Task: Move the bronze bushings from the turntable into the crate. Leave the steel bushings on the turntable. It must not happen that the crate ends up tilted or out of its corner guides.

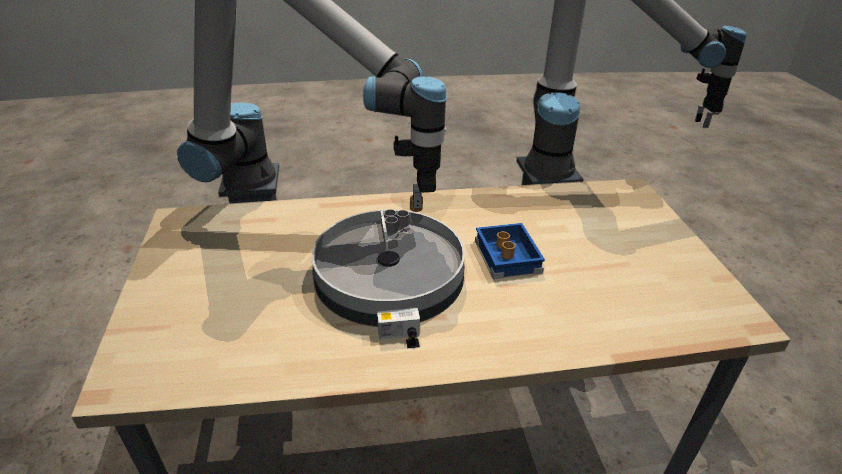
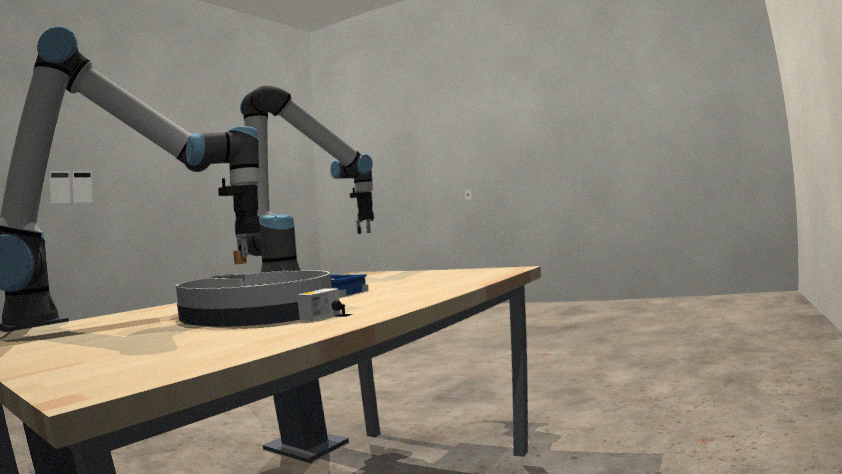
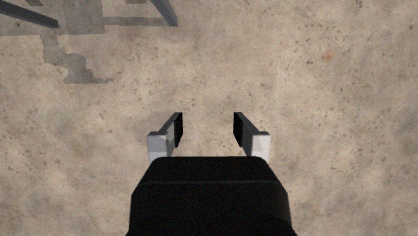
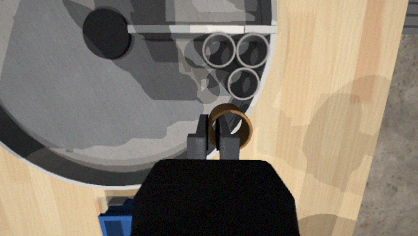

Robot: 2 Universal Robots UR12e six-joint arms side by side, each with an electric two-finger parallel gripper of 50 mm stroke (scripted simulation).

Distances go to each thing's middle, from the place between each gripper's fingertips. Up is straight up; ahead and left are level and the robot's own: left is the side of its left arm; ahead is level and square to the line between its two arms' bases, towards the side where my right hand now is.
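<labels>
The blue crate (image 1: 527, 256) is what I measure my left hand (image 1: 701, 124) from, and that hand is 89 cm to the left of the crate, 58 cm short of it and 15 cm above it.
As for my right hand (image 2: 243, 257), it is 13 cm above the blue crate. The hand is also 8 cm short of the crate, and 26 cm to the right of it.
</labels>
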